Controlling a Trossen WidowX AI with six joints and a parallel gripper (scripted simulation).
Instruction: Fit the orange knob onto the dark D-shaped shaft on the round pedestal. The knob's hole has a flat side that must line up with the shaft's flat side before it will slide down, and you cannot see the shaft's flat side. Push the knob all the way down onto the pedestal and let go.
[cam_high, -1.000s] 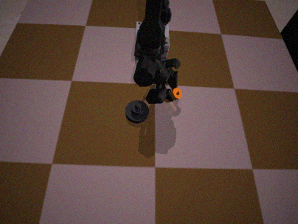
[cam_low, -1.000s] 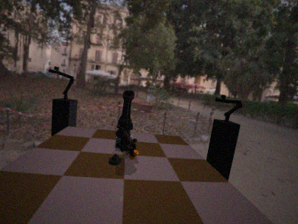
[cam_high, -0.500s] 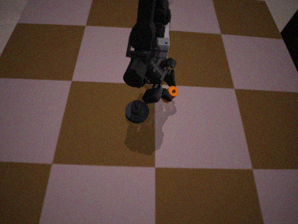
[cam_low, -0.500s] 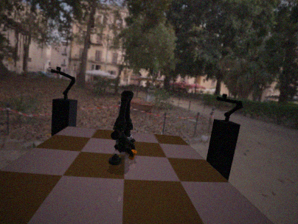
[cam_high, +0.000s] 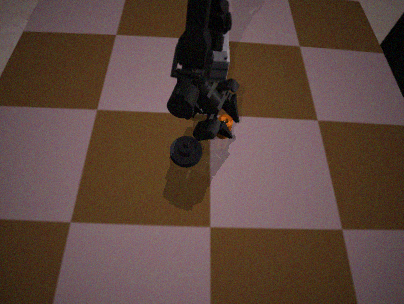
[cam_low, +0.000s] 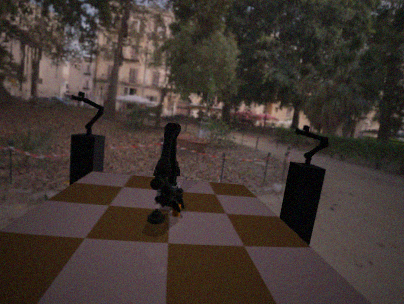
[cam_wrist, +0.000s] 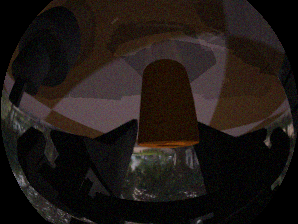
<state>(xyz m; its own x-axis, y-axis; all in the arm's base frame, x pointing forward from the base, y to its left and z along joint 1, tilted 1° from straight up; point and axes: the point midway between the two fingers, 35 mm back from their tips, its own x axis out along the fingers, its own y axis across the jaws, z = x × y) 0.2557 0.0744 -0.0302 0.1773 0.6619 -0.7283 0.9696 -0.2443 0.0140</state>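
Now: gripper tip 30 mm to the left of the orange knob and 10 mm past it. Also, from my gripper tip: dark round pedestal: 120 mm to the right, 80 mm ahead.
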